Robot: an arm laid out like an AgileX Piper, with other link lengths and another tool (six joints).
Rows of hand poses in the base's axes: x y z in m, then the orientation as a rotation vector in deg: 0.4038, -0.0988, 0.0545, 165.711, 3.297, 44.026; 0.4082, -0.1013, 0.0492, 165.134, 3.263, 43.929; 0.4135, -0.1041, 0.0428, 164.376, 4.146, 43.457; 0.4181, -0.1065, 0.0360, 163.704, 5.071, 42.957; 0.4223, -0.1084, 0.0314, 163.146, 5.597, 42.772; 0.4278, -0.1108, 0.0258, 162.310, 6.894, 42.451; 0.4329, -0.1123, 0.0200, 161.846, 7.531, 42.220; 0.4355, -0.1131, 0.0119, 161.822, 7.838, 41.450; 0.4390, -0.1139, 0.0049, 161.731, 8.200, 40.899; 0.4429, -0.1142, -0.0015, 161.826, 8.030, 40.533; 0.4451, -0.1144, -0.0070, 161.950, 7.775, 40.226; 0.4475, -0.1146, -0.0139, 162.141, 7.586, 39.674; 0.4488, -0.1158, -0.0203, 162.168, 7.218, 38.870; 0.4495, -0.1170, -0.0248, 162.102, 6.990, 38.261; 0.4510, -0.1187, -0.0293, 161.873, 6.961, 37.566; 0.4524, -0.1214, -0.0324, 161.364, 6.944, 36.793; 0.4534, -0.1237, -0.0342, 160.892, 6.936, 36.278; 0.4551, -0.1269, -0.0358, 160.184, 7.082, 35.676; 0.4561, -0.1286, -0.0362, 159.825, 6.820, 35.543; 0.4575, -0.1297, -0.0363, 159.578, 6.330, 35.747; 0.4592, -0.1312, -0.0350, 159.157, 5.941, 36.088
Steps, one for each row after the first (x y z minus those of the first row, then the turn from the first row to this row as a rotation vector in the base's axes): 0.0044, -0.0025, -0.0053, -0.560, -0.049, -0.162; 0.0097, -0.0053, -0.0117, -1.521, 0.155, 0.192; 0.0143, -0.0077, -0.0185, -2.411, 0.397, 0.595; 0.0185, -0.0096, -0.0231, -3.057, 0.438, 0.800; 0.0240, -0.0120, -0.0287, -4.103, 0.555, 1.445; 0.0291, -0.0135, -0.0345, -4.682, 0.651, 1.746; 0.0317, -0.0143, -0.0426, -4.932, 1.164, 1.863; 0.0352, -0.0151, -0.0496, -5.198, 1.527, 2.027; 0.0391, -0.0154, -0.0560, -5.173, 1.775, 1.894; 0.0413, -0.0156, -0.0615, -5.095, 1.986, 1.717; 0.0437, -0.0158, -0.0684, -5.019, 2.373, 1.573; 0.0450, -0.0170, -0.0748, -5.129, 2.886, 1.249; 0.0457, -0.0182, -0.0793, -5.298, 3.264, 1.019; 0.0472, -0.0199, -0.0838, -5.666, 3.680, 0.879; 0.0486, -0.0226, -0.0869, -6.316, 4.102, 0.679; 0.0496, -0.0249, -0.0887, -6.874, 4.362, 0.520; 0.0513, -0.0281, -0.0903, -7.695, 4.650, 0.406; 0.0523, -0.0298, -0.0907, -8.028, 4.664, 0.139; 0.0537, -0.0309, -0.0908, -8.149, 4.459, -0.225; 0.0554, -0.0324, -0.0895, -8.419, 4.137, -0.545
